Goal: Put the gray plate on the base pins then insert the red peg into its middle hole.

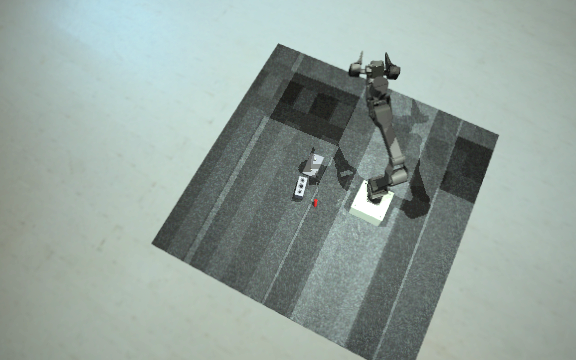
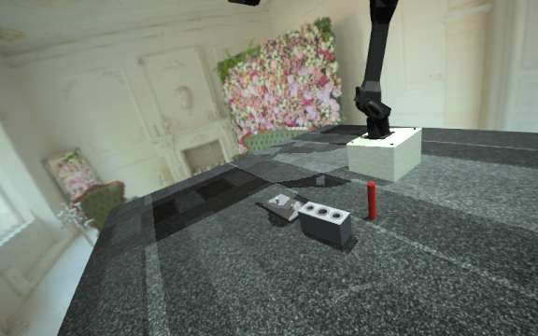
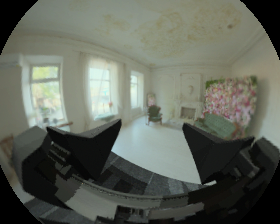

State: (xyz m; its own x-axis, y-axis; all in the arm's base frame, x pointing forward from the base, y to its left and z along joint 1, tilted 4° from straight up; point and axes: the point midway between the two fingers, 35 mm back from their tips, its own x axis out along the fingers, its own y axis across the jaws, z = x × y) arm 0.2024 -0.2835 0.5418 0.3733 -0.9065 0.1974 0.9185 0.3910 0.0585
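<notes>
The gray plate lies 100 mm ahead of my gripper tip, 430 mm to the left of it and 580 mm below it. Round my gripper tip: pin base: 100 mm ahead, 280 mm to the left, 610 mm below; red peg: 470 mm to the left, 580 mm below.
</notes>
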